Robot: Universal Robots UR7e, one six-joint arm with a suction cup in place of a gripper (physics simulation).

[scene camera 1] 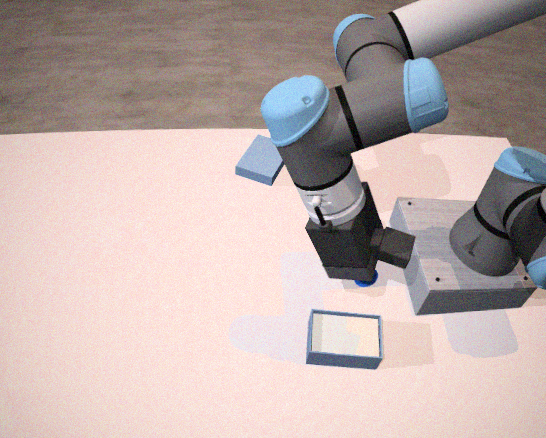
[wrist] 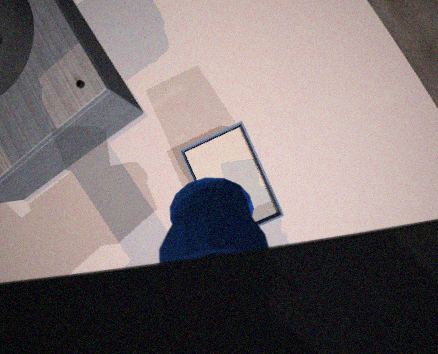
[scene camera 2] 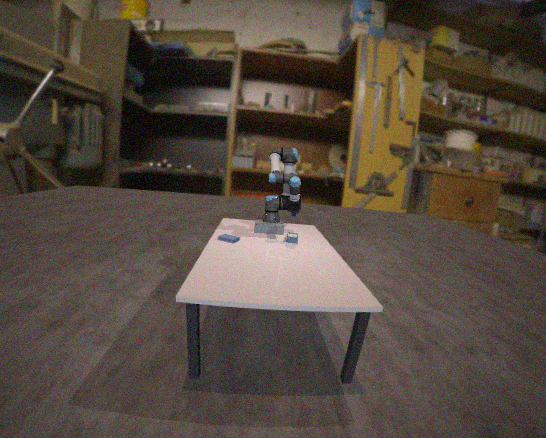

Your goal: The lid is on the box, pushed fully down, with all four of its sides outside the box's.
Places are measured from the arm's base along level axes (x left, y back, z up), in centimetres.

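Pixels of known places: end effector, tool point: (wrist: 212,214) (scene camera 2: 293,215); arm's base, origin of the base link: (scene camera 1: 483,247) (scene camera 2: 271,221).
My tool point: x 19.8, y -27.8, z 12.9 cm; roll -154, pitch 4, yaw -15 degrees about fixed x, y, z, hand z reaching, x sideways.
Ahead of a thing's pixels: the offset from my tool point to its top centre. Level surfaces: height alone.
The open blue box @(dz -15.5, dx +1.0, dy +0.1 cm) (scene camera 1: 342,361) (scene camera 2: 292,240) (wrist: 262,170) stands upright on the table, its inside pale and uncovered. The blue lid @(dz -17.6, dx -44.7, dy -19.3 cm) (scene camera 1: 259,159) (scene camera 2: 228,238) lies flat on the table, apart from the box, toward the far edge in scene camera 1; the arm hides its right corner there. The lid does not show in the wrist view. My gripper, a blue suction cup (scene camera 1: 366,281) (scene camera 2: 294,214) (wrist: 212,200), is open and holds nothing. It hangs well above the table, near the box, and covers one corner of the box in the wrist view.
The arm's grey base block (scene camera 1: 472,300) (scene camera 2: 269,228) (wrist: 107,107) stands on the pale table @(dz -20.2 cm) (scene camera 1: 125,280) (scene camera 2: 277,280) (wrist: 325,100), near the box. The arm reaches over the table between the lid and the base block. Shelves stand behind in scene camera 2.
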